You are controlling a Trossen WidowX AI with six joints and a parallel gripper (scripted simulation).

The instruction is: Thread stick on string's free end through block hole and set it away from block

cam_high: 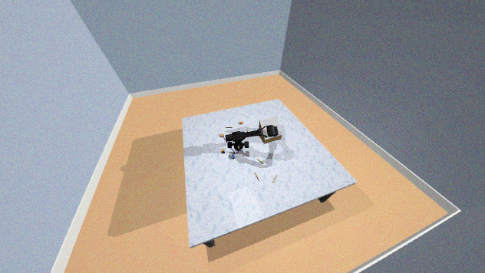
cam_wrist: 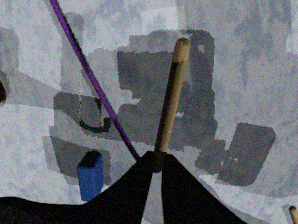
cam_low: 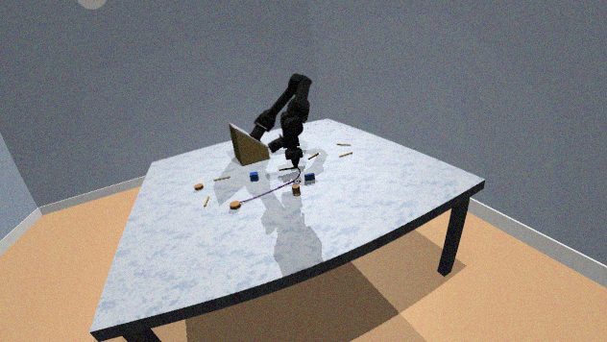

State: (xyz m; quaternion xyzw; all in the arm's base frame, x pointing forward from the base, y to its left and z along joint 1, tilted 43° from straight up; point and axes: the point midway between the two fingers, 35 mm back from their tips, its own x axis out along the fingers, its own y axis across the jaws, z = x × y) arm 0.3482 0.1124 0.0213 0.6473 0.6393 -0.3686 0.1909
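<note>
Now: the blue block 16 cm to the right of my gripper tip, 7 cm behind it and 2 cm below it. Round my gripper tip: thin stick: 1 cm to the right; then short wooden cylinder: 14 cm ahead, 5 cm to the right, 2 cm below.
</note>
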